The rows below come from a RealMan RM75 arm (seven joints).
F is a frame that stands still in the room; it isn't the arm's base.
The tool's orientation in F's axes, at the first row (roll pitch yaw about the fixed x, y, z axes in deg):
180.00 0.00 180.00
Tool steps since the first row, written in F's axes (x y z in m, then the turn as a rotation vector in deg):
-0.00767 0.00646 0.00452 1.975 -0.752 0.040
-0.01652 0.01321 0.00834 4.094 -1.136 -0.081
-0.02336 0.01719 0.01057 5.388 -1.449 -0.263
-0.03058 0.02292 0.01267 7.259 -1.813 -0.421
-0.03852 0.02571 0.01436 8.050 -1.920 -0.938
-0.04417 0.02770 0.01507 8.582 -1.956 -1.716
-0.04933 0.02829 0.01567 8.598 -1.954 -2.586
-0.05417 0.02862 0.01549 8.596 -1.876 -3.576
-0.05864 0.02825 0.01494 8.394 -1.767 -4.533
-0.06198 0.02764 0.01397 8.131 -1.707 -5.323
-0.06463 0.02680 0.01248 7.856 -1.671 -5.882
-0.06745 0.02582 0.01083 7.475 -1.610 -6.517
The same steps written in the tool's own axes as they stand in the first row. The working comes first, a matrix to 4 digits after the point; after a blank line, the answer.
The tool's axes in the first row as the columns of a matrix, in F's axes (used below as rounded here):
-1.0000 0.0000 0.0000
0.0000 1.0000 0.0000
0.0000 0.0000 -1.0000

0.00767 0.00646 -0.00452 -1.975 -0.752 -0.040
0.01652 0.01321 -0.00834 -4.094 -1.136 0.081
0.02336 0.01719 -0.01057 -5.388 -1.449 0.263
0.03058 0.02292 -0.01267 -7.259 -1.813 0.421
0.03852 0.02571 -0.01436 -8.050 -1.920 0.938
0.04417 0.02770 -0.01507 -8.582 -1.956 1.716
0.04933 0.02829 -0.01567 -8.598 -1.954 2.586
0.05417 0.02862 -0.01549 -8.596 -1.876 3.576
0.05864 0.02825 -0.01494 -8.394 -1.767 4.533
0.06198 0.02764 -0.01397 -8.131 -1.707 5.323
0.06463 0.02680 -0.01248 -7.856 -1.671 5.882
0.06745 0.02582 -0.01083 -7.475 -1.610 6.517

